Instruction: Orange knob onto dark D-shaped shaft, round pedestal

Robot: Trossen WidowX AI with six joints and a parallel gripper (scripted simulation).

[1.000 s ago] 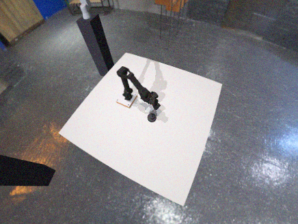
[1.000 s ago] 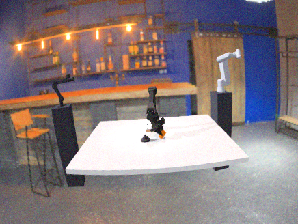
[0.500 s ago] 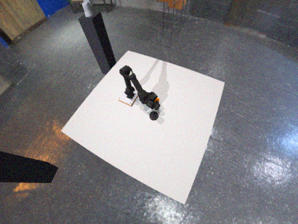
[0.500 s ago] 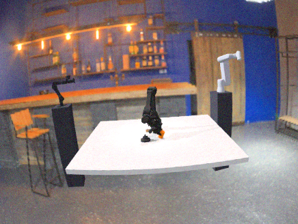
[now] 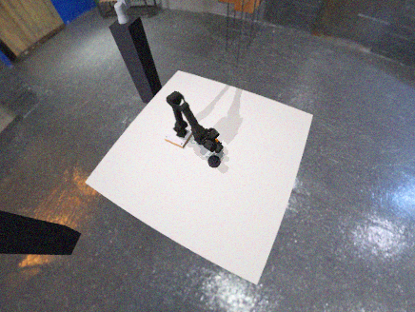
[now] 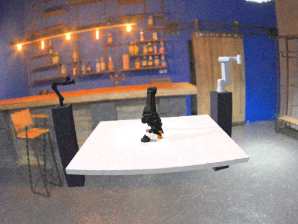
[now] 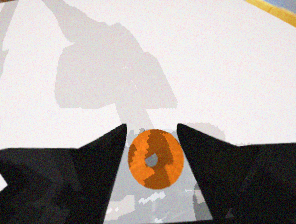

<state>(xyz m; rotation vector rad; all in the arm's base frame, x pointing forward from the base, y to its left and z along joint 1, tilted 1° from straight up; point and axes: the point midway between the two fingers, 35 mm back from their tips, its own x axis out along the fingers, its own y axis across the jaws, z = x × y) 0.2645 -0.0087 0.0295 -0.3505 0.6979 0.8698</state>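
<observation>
My gripper tip is now 20 mm to the left of the orange knob and 20 mm past it. The rest, counted from my gripper tip: round pedestal (150 mm to the right, 10 mm ahead).
</observation>
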